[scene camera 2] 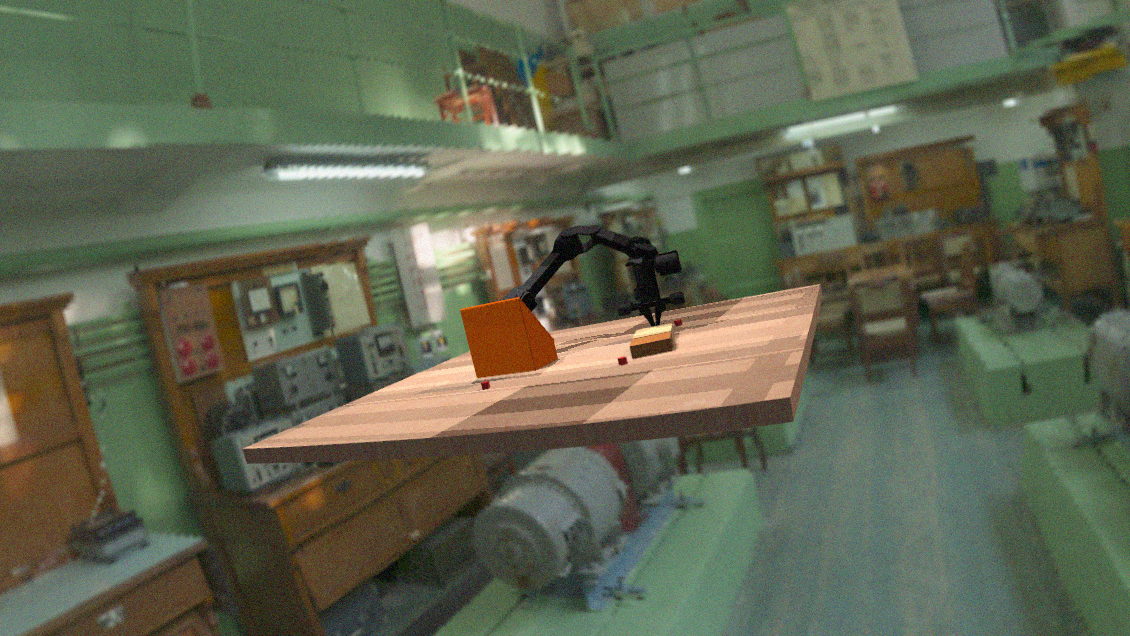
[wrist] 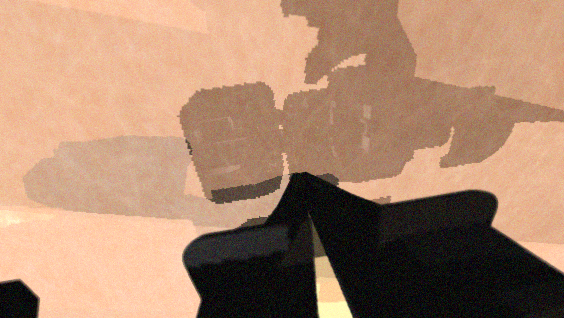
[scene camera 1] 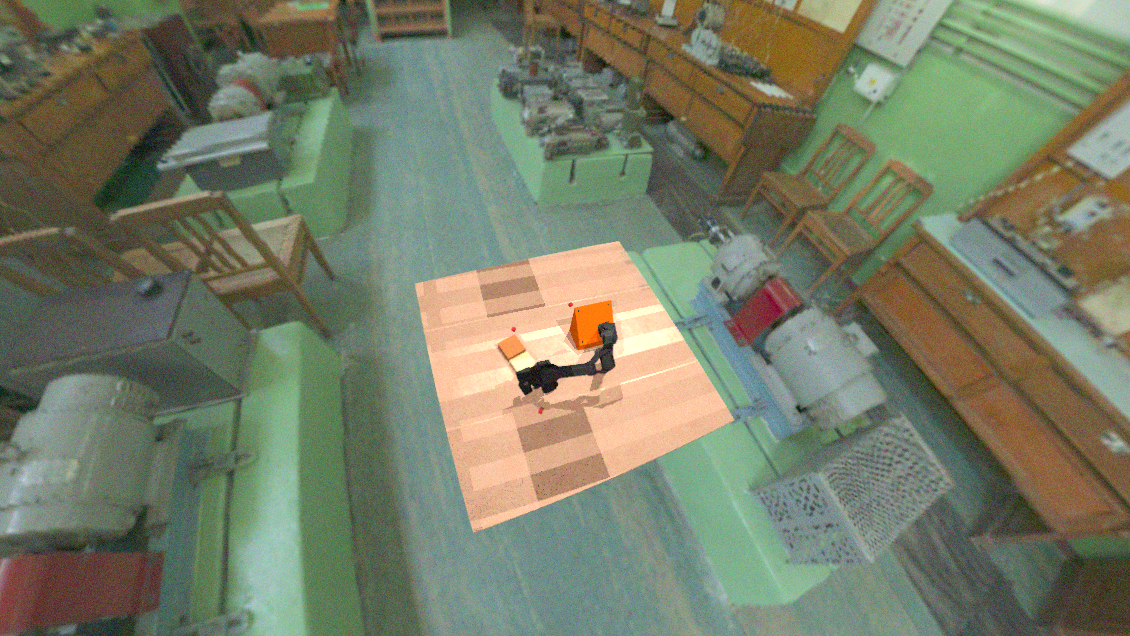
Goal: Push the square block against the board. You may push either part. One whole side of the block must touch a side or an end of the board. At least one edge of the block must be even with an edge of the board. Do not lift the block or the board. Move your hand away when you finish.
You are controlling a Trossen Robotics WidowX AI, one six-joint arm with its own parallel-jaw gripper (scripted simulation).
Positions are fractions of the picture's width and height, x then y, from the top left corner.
Labels:
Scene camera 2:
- brown square block: 0.59, 0.54
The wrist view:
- gripper: 0.53, 0.56

